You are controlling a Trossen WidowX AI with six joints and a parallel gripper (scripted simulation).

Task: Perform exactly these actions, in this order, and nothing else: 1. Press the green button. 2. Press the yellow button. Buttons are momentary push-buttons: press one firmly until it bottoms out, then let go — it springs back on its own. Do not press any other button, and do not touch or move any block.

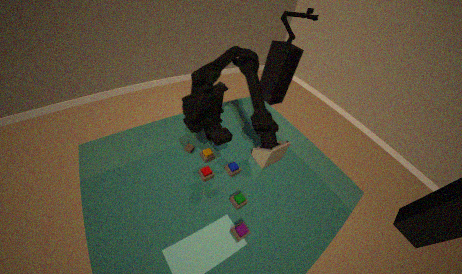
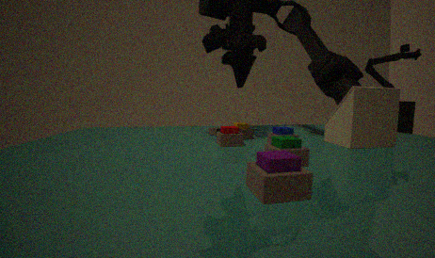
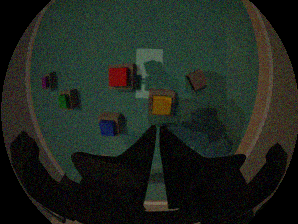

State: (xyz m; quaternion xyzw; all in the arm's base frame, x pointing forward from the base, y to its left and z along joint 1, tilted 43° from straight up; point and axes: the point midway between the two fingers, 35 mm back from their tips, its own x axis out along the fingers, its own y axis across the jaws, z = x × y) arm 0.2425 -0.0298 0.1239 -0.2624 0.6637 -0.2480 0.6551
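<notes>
My gripper tip is 10 mm past the yellow button, 10 mm to the left of it and 100 mm above it. Round my gripper tip: red button (40 mm ahead, 70 mm to the left, 100 mm below); green button (20 mm behind, 230 mm to the left, 100 mm below); tan block (50 mm ahead, 80 mm to the right, 120 mm below).
</notes>
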